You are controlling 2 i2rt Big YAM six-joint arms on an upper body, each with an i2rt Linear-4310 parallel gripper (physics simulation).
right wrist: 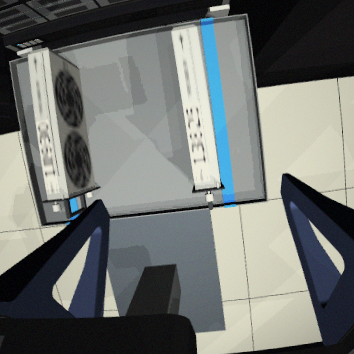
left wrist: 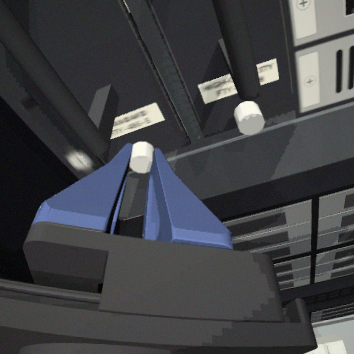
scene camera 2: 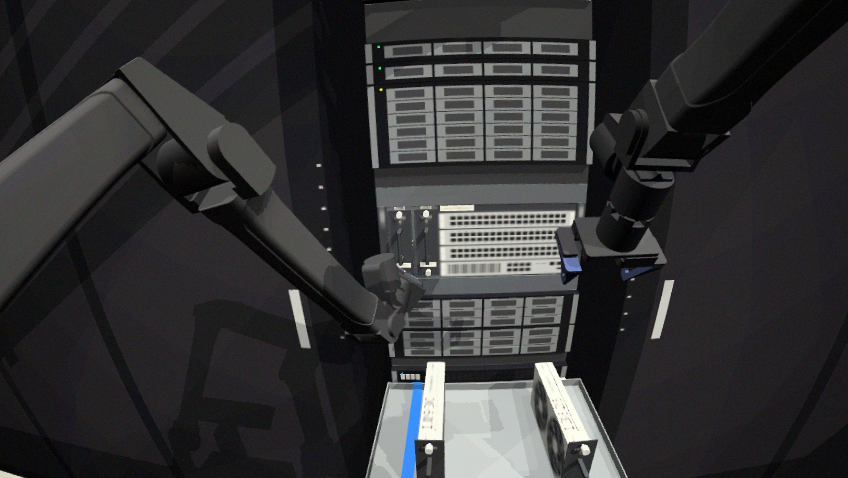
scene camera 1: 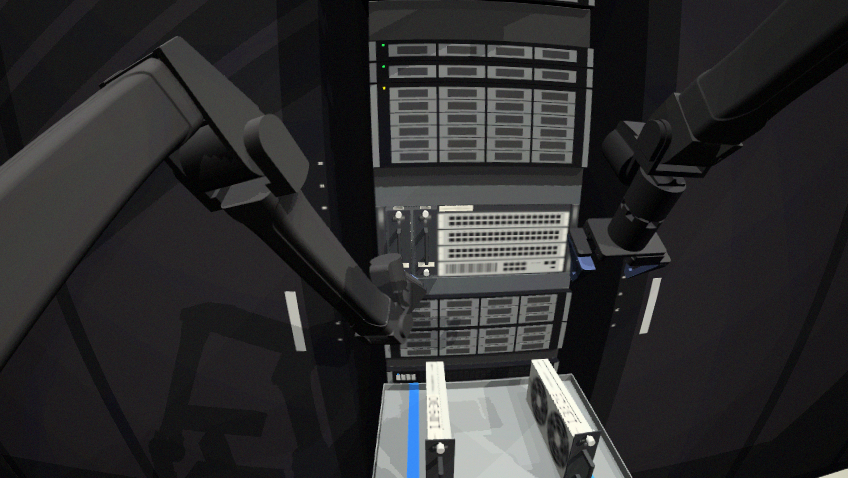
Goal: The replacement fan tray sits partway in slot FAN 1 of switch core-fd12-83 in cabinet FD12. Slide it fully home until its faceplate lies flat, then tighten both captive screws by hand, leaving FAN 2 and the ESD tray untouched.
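Observation:
The FAN 1 tray (scene camera 1: 388,237) (scene camera 2: 390,240) (left wrist: 65,55) is in the left slot of the switch; its faceplate looks about level with FAN 2's, but any small gap cannot be told. Its upper screw (scene camera 1: 398,214) (scene camera 2: 398,214) shows as a white knob. My left gripper (left wrist: 141,154) is shut on its white lower screw (left wrist: 141,159), one blue fingertip on each side. In the scene views the left wrist hides that screw. The FAN 2 tray (scene camera 1: 418,237) (scene camera 2: 418,240) (left wrist: 185,45) is beside it. My right gripper (scene camera 1: 604,273) (scene camera 2: 597,277) (right wrist: 190,194) is open and empty, right of the switch.
The grey ESD tray (scene camera 1: 486,409) (scene camera 2: 486,409) (right wrist: 125,100) lies below in front of the cabinet. It holds two fan units (scene camera 1: 435,403) (scene camera 1: 561,409) and a blue strip (scene camera 1: 413,427). FAN 2's lower screw (scene camera 1: 426,272) (scene camera 2: 428,272) (left wrist: 249,118) is close right of my left fingers.

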